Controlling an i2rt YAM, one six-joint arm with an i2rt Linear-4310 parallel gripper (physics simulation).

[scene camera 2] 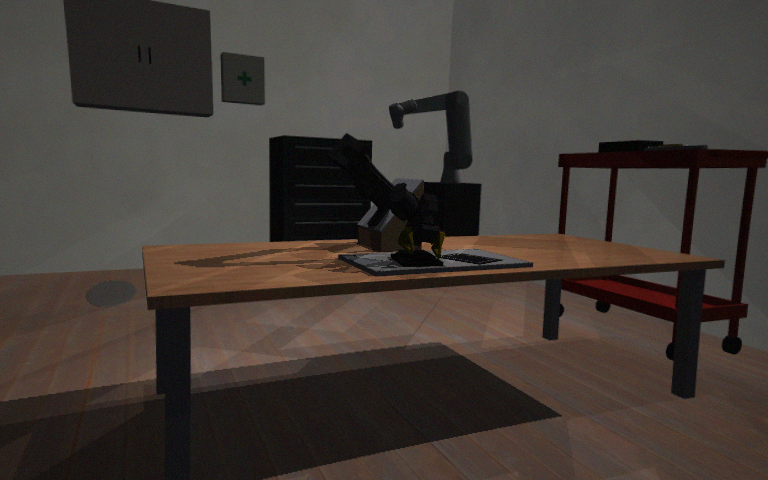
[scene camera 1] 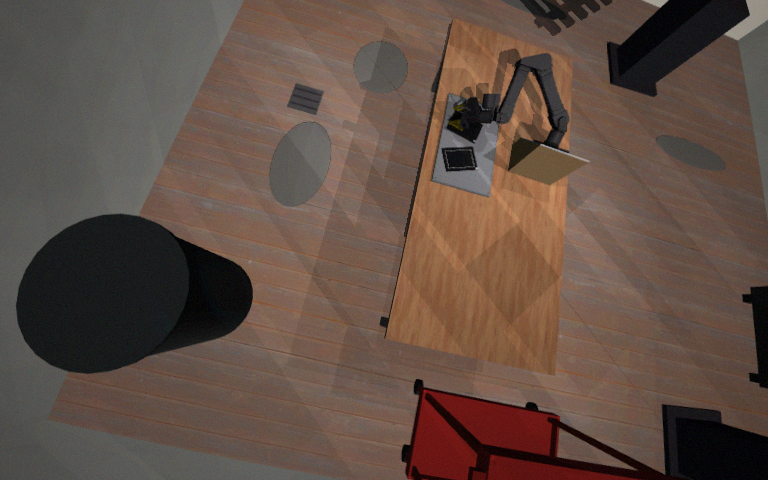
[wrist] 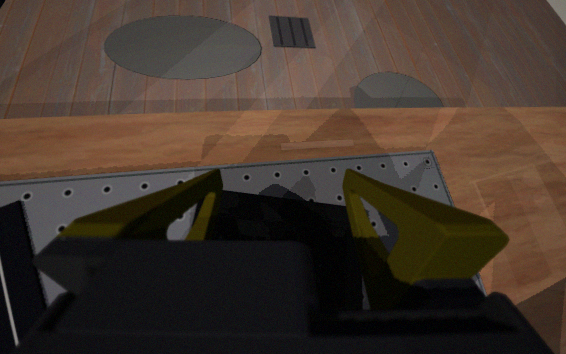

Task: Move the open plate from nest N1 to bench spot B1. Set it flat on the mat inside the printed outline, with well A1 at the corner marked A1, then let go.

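Places are measured from the arm's base along level axes (x right, y ahead, z up), in metres.
Pixels of known places: gripper, fingertip midpoint: [scene camera 2: 426,255] [scene camera 1: 451,115] [wrist: 282,177]; arm's base at its link origin: [scene camera 1: 549,147].
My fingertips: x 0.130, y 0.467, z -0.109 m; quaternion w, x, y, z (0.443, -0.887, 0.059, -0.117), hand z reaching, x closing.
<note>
Ahead of a thing's pixels: the offset from my fingertips to its top centre. "*": to the spot under its first point. Level surfaces: height alone.
The open plate [wrist: 285,220] is a very dark shape between the fingers in the wrist view; its wells and corner marks are too dark to read. It sits at the dark nest N1 {* dx -0.071, dy -0.099, dz -0.011 m} [scene camera 1: 467,133] [scene camera 2: 417,259] on the grey board; the edge between plate and nest is hard to make out. My gripper [scene camera 1: 457,116] [scene camera 2: 423,253] [wrist: 282,177] is open, its yellow fingers low on either side of the plate, not clamped on it. Bench spot B1 {* dx -0.214, dy -0.077, dz -0.032 m} [scene camera 1: 459,159] [scene camera 2: 471,258] [wrist: 15,240] is a black mat with a pale printed outline. Its A1 mark is not readable.
The grey board [scene camera 1: 484,183] [scene camera 2: 512,263] [wrist: 125,188] with small holes lies on the wooden table {dz -0.046 m} [scene camera 1: 481,271] [scene camera 2: 254,283] [wrist: 100,145]. A tilted tan panel [scene camera 1: 546,163] stands by the arm's base. A red cart [scene camera 1: 481,421] [scene camera 2: 623,160] stands past the table's end.
</note>
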